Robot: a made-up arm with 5 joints.
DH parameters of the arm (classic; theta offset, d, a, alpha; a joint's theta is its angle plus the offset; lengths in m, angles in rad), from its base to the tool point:
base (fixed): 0 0.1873 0 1.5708
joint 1: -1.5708 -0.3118 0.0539 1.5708
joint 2: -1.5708 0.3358 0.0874 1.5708
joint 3: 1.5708 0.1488 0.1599 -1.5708
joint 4: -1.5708 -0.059 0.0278 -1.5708
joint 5: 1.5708 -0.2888 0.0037 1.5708
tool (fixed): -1.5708 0.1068 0 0
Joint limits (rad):
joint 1: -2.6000..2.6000
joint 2: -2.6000..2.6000
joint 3: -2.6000..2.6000
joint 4: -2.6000..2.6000
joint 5: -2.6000..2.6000
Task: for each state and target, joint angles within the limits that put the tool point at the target. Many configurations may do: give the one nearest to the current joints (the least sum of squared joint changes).
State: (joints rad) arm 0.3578 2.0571 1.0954 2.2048 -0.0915
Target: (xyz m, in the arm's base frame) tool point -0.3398 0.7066 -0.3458
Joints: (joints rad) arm 0.7772 2.3932 0.9712 2.0892 -0.0949
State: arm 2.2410 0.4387 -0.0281 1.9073 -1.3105
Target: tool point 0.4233 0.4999 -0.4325
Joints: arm 2.5182 0.4000 -0.0151 2.1268 -1.2310
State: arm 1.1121 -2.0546 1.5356 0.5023 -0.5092
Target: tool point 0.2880 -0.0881 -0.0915
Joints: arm 1.7987 -2.1201 1.5705 0.7127 -0.6099
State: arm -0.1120 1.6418 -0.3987 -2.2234 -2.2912
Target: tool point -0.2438 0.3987 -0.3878
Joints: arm 0.4293 1.0504 -1.1991 -1.9128 -2.3862
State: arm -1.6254 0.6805 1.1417 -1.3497 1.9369
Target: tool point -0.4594 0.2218 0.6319
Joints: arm -0.9838 0.7001 0.8713 -1.8728 1.9997
